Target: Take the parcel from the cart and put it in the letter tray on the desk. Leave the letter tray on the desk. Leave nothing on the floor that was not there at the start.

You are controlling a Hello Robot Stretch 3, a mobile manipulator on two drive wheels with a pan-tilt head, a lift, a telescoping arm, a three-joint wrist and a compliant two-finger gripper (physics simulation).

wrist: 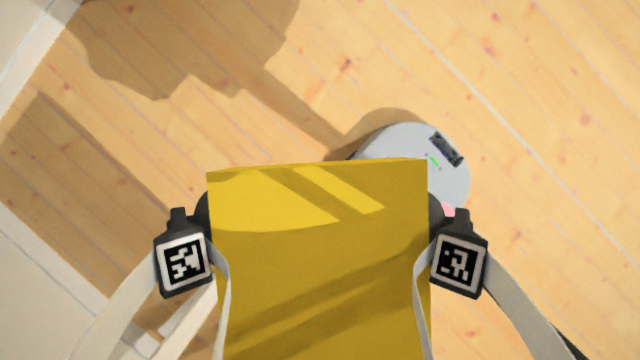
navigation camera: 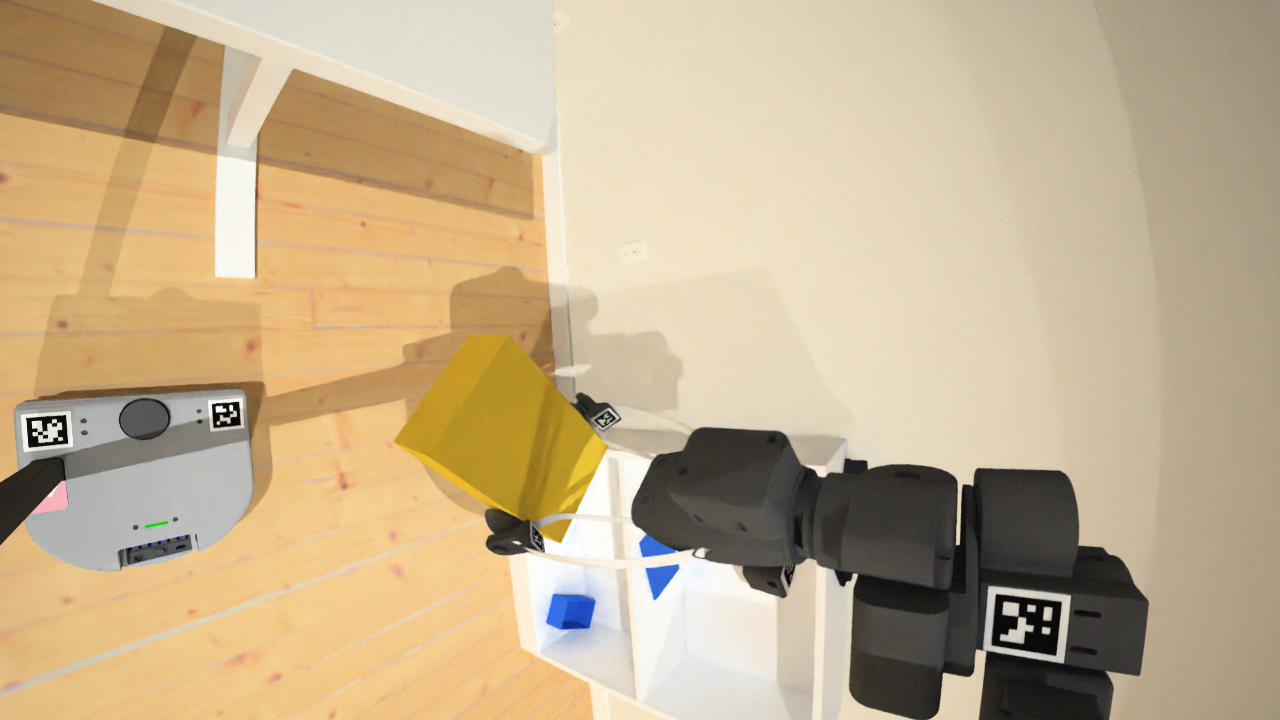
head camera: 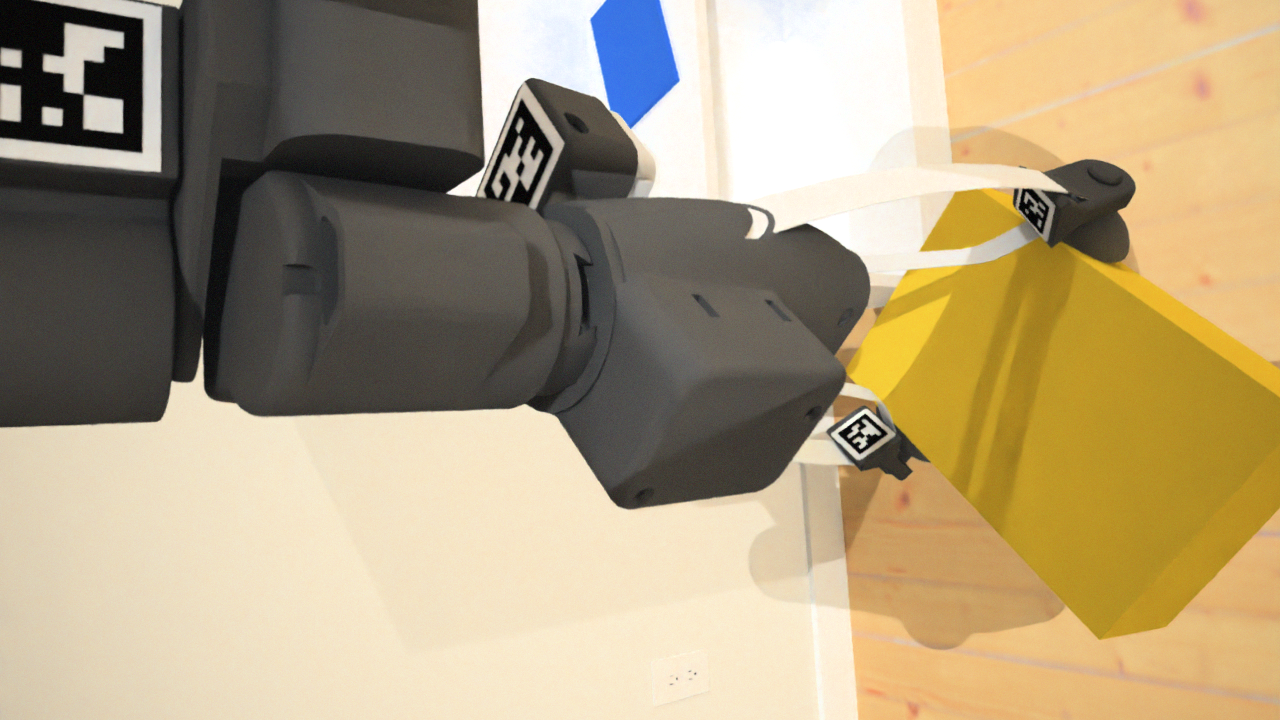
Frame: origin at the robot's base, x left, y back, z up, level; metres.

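Where they show: gripper, fingertip midpoint: (wrist: 319, 214) (head camera: 1014, 334); robot's base, origin of the base link: (navigation camera: 146, 417).
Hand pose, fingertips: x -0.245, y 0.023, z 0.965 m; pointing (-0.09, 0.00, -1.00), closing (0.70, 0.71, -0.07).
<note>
Things, the pixels of their top centre, and the offset from my fingertips. Level surfaces: height alone.
- yellow box, middle of its top: (head camera: 1015, 395) (wrist: 322, 345) (navigation camera: 543, 448) dz +0.055, dx +0.031, dy -0.025 m
- white desk, its level: dz -0.015 m
- small blue box, middle of its top: (navigation camera: 579, 614) dz -0.790, dx -0.818, dy +0.826 m
- flat blue piece, middle of its top: (head camera: 629, 47) (navigation camera: 661, 556) dz -0.409, dx -0.806, dy +0.504 m
The parcel, a yellow box (head camera: 1074, 402) (navigation camera: 501, 429) (wrist: 325, 290), is held in the air between the two fingertips of my gripper (head camera: 984, 331) (navigation camera: 552, 471) (wrist: 319, 214), which is shut on it. The fingertips press on opposite sides of the box. In the navigation view the box hangs over the floor, beside the wall and next to a white open unit, and partly covers that unit. The white desk (navigation camera: 402, 53) shows at the top left of the navigation view, apart from the box. The letter tray does not show in the current views.
The white open unit (navigation camera: 637, 662) (head camera: 926, 89) has compartments and stands by the wall. It holds a small blue box (navigation camera: 570, 611) and a flat blue piece (navigation camera: 657, 568) (head camera: 635, 58). A white desk leg (navigation camera: 235, 210) stands on the floor. My grey base (navigation camera: 179, 492) (wrist: 400, 142) is farther out.
</note>
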